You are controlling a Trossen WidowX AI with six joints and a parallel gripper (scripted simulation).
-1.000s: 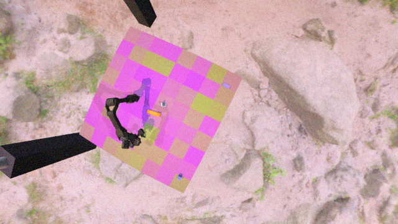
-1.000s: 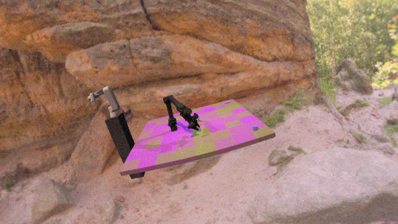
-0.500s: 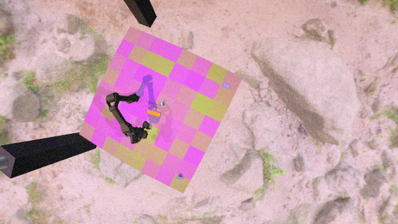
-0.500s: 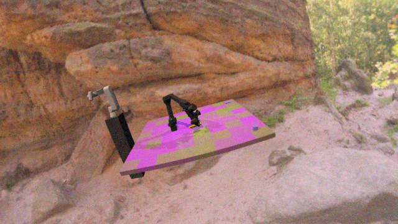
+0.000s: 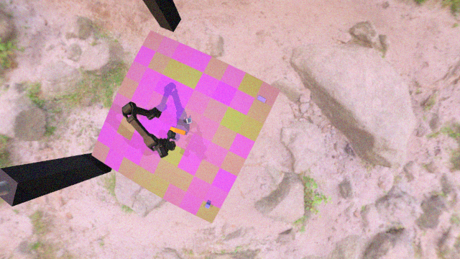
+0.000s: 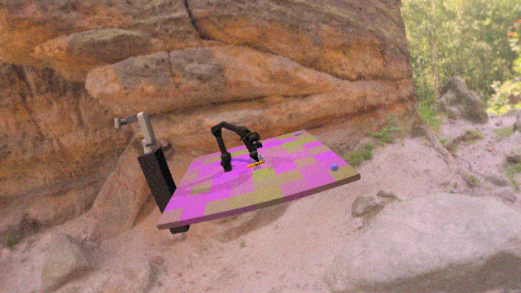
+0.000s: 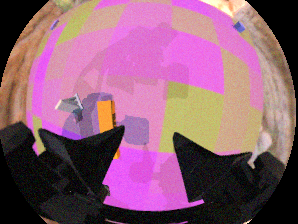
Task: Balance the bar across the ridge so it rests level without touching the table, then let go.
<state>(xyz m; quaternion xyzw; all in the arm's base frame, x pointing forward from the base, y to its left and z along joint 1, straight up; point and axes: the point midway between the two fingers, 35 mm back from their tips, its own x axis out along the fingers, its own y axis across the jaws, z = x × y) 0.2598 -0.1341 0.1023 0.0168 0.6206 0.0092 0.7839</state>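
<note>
My gripper tip is 9 cm to the right of the orange bar, 6 cm above it and 3 cm past it. From my gripper tip the other things lie so: small purple block: 63 cm to the left, 47 cm ahead, 6 cm below; small blue cube: 47 cm ahead, 37 cm to the right, 5 cm below.
</note>
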